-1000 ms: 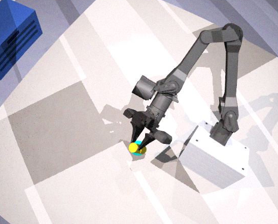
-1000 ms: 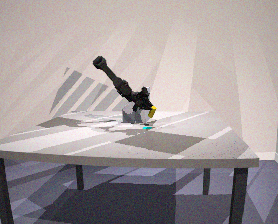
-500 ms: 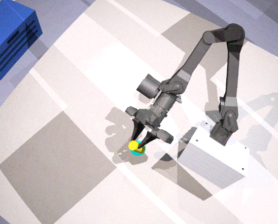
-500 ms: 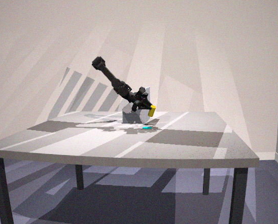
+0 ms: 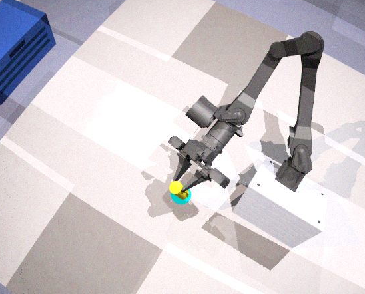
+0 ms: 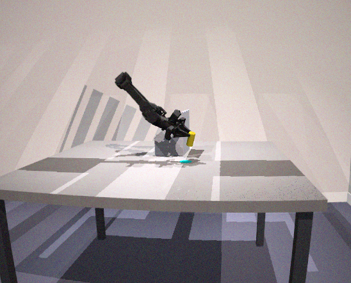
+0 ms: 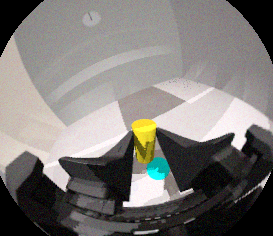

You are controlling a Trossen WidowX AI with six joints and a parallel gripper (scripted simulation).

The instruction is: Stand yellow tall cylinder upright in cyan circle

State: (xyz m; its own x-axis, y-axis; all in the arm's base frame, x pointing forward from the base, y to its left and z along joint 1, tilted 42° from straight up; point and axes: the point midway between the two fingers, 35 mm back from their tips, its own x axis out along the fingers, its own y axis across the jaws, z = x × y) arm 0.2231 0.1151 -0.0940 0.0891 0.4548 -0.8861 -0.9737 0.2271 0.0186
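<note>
My gripper tip is now 130 mm above the cyan circle and 30 mm to the left of it. From my gripper tip the other things lie so: yellow tall cylinder: 20 mm below, 10 mm behind.
</note>
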